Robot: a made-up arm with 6 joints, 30 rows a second.
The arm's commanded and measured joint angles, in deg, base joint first. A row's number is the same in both.
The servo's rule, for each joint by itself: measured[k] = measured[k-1] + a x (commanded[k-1-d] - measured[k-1]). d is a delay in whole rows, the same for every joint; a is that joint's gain. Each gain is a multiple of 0.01, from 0.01 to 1. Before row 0 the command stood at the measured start. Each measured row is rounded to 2 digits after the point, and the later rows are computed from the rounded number. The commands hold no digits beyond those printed.
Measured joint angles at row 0:
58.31, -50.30, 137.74, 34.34, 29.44, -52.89
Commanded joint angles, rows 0 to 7:
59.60, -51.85, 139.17, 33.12, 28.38, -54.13
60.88, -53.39, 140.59, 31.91, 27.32, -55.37
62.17, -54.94, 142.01, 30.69, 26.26, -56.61
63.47, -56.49, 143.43, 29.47, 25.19, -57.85
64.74, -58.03, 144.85, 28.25, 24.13, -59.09
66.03, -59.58, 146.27, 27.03, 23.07, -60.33
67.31, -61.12, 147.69, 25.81, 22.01, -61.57
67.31, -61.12, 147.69, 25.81, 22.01, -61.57
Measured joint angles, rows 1 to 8:
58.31, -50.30, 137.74, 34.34, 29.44, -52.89
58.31, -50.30, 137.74, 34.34, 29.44, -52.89
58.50, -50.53, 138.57, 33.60, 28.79, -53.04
58.86, -50.96, 139.74, 32.57, 27.89, -53.32
59.36, -51.56, 141.06, 31.42, 26.90, -53.71
59.98, -52.30, 142.43, 30.23, 25.86, -54.21
60.69, -53.16, 143.83, 29.02, 24.80, -54.80
61.49, -54.12, 145.25, 27.81, 23.74, -55.46
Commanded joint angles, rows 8 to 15:
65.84, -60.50, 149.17, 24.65, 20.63, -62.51
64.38, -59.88, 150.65, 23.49, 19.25, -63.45
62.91, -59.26, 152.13, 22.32, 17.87, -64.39
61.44, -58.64, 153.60, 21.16, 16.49, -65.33
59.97, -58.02, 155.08, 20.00, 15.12, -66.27
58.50, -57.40, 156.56, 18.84, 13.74, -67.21
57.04, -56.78, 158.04, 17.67, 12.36, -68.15
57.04, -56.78, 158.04, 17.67, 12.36, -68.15
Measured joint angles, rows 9 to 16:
62.36, -55.17, 146.67, 26.59, 22.68, -56.19
63.10, -56.06, 147.26, 26.11, 22.27, -56.84
63.51, -56.73, 148.37, 25.22, 21.27, -57.52
63.64, -57.20, 149.69, 24.16, 20.04, -58.23
63.53, -57.51, 151.11, 23.04, 18.72, -58.97
63.22, -57.68, 152.55, 21.89, 17.36, -59.73
62.73, -57.73, 154.02, 20.74, 15.99, -60.51
62.10, -57.68, 155.49, 19.58, 14.62, -61.31

